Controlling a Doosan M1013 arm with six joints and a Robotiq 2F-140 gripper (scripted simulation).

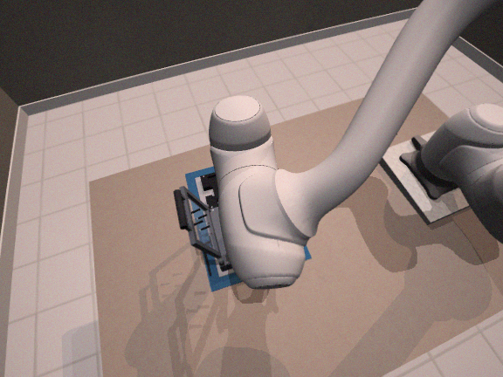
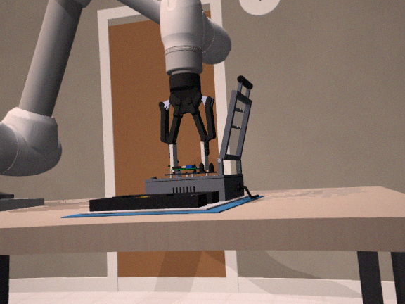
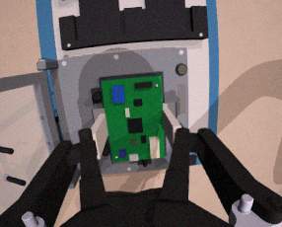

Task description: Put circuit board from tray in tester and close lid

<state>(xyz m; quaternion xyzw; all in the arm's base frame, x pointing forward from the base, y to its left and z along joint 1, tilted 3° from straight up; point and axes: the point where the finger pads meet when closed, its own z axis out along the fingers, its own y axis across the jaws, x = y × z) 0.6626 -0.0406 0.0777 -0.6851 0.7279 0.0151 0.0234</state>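
Now: hand 20 mm above the green circuit board. Round my hand: latch hook 60 mm behind, 60 mm to the left, 10 mm below; then lid 120 mm ahead, 10 mm to the right, 80 mm above.
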